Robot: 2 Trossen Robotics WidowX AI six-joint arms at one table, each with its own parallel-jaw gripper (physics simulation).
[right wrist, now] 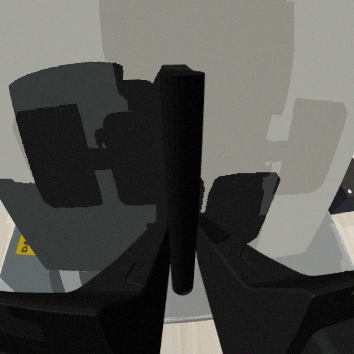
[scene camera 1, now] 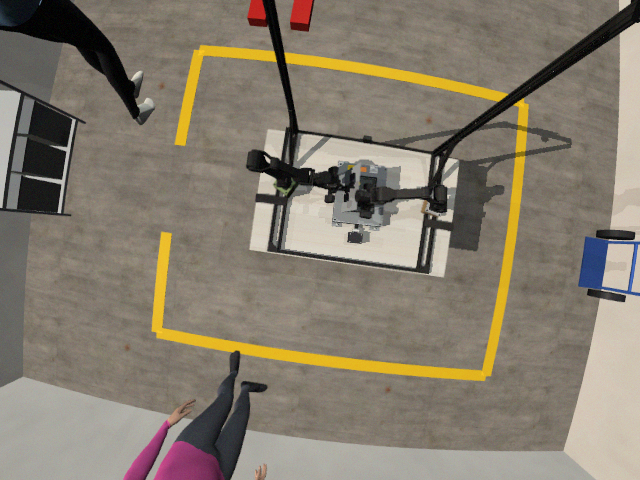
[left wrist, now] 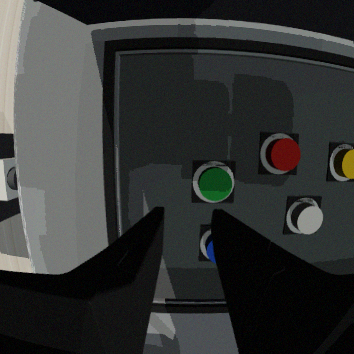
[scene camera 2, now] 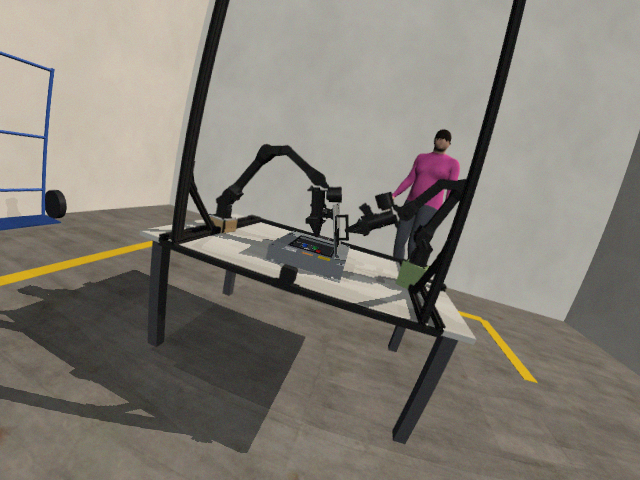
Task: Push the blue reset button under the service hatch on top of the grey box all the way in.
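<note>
The grey box (scene camera 1: 338,214) (scene camera 2: 305,264) (left wrist: 60,100) stands mid-table. Its service hatch (scene camera 2: 336,235) (right wrist: 240,75) stands upright, uncovering the dark button panel. The blue button (left wrist: 211,251) sits below the green one in the left wrist view, largely hidden behind the finger at the picture's right; its depth cannot be told. My left gripper (scene camera 2: 316,233) (left wrist: 187,216) points down above the panel, fingers slightly apart and empty; the gap lies left of the blue button in the left wrist view. My right gripper (scene camera 2: 349,229) (right wrist: 180,224) is shut on the hatch's black handle (right wrist: 183,125).
Green (left wrist: 215,182), red (left wrist: 285,154), white (left wrist: 310,220) and yellow (left wrist: 349,164) buttons share the panel. A small black object (scene camera 1: 354,237) stands beside the box. A tan block (scene camera 2: 224,224) and a green container (scene camera 2: 411,273) stand near the arm bases. Black frame posts rise at the table's ends.
</note>
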